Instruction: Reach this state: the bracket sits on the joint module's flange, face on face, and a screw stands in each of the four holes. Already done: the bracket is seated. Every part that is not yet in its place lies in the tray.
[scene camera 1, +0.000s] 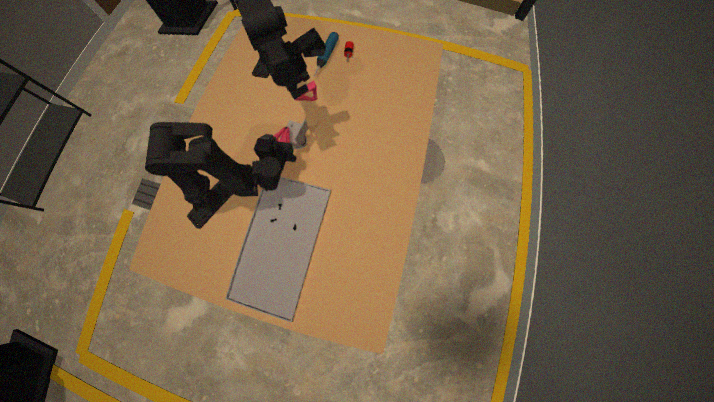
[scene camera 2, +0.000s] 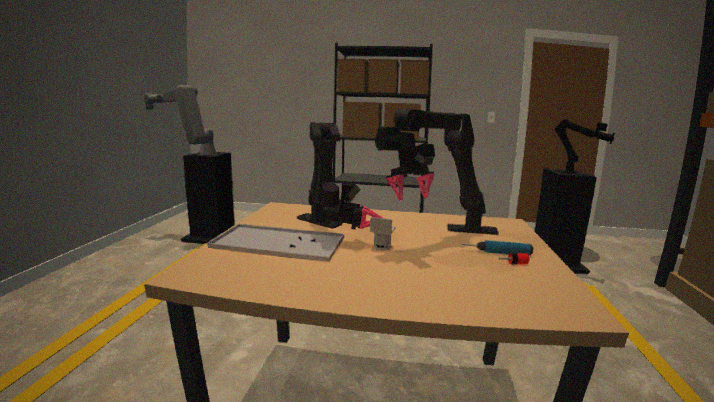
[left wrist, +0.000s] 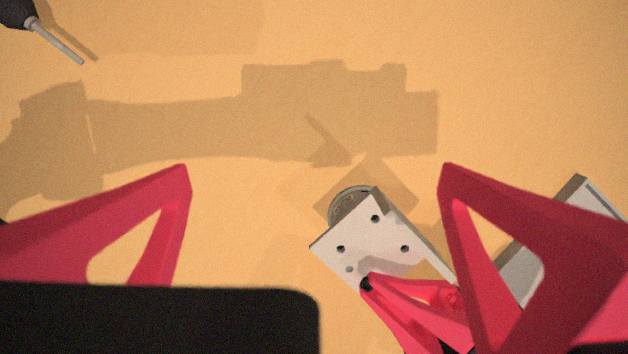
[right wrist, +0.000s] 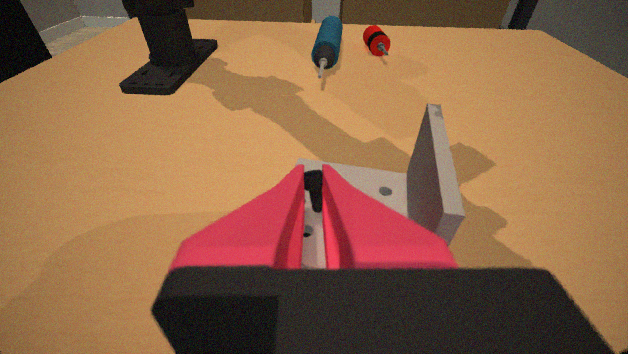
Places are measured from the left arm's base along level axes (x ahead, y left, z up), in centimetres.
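Pixels of known places: left gripper, fingertip midpoint: (scene camera 1: 309, 88) (scene camera 2: 413, 199) (left wrist: 314, 177); right gripper, fingertip midpoint: (scene camera 1: 287, 127) (scene camera 2: 383, 220) (left wrist: 364, 282) (right wrist: 313, 176); left arm's base at its link origin: (scene camera 2: 472, 230) (right wrist: 177, 65); right arm's base at its link origin: (scene camera 1: 213, 201) (scene camera 2: 319, 221).
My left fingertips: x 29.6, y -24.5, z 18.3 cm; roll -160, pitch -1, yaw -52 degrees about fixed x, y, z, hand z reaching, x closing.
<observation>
Ahead of a thing's pixels: the offset from my left fingertips to its top centre. "spot": to the spot under its first point. Level surfaces: height alone.
The grey L-shaped bracket (scene camera 1: 298, 133) (scene camera 2: 381, 225) (left wrist: 372, 237) (right wrist: 432, 170) sits on the joint module {dx -4.3, dy -9.4, dz -11.9 cm} (scene camera 2: 382, 242) (left wrist: 342, 204). Three holes show without screws in the left wrist view; the fourth is hidden near my right fingertips. My right gripper (scene camera 1: 289, 130) (scene camera 2: 380, 218) (left wrist: 364, 282) (right wrist: 313, 176) is shut on a black screw {dx -5.9, dy -10.0, dz -8.9 cm} (left wrist: 366, 284) (right wrist: 315, 192) over the bracket plate; whether its tip is in a hole I cannot tell. My left gripper (scene camera 1: 313, 93) (scene camera 2: 413, 198) (left wrist: 314, 177) is open and empty above the bracket. Three screws {dx -2.4, dy -33.1, dz -16.8 cm} (scene camera 1: 280, 206) {dx -3.1, dy -37.9, dz -16.8 cm} (scene camera 1: 273, 220) {dx +4.3, dy -38.0, dz -16.8 cm} (scene camera 1: 295, 227) lie in the tray {dx +0.8, dy -44.7, dz -16.7 cm} (scene camera 1: 265, 280) (scene camera 2: 240, 242).
A blue screwdriver {spot: dx -5.5, dy +31.2, dz -14.5 cm} (scene camera 1: 328, 48) (scene camera 2: 507, 247) (right wrist: 328, 39) and a red, black-banded driver {dx +2.1, dy +32.9, dz -14.8 cm} (scene camera 1: 349, 49) (scene camera 2: 520, 258) (right wrist: 375, 40) lie on the table {dz -18.3 cm} (scene camera 1: 370, 200) (scene camera 2: 400, 295), at the right in scene camera 2. The left arm's base (right wrist: 167, 70) shows in the right wrist view.
</observation>
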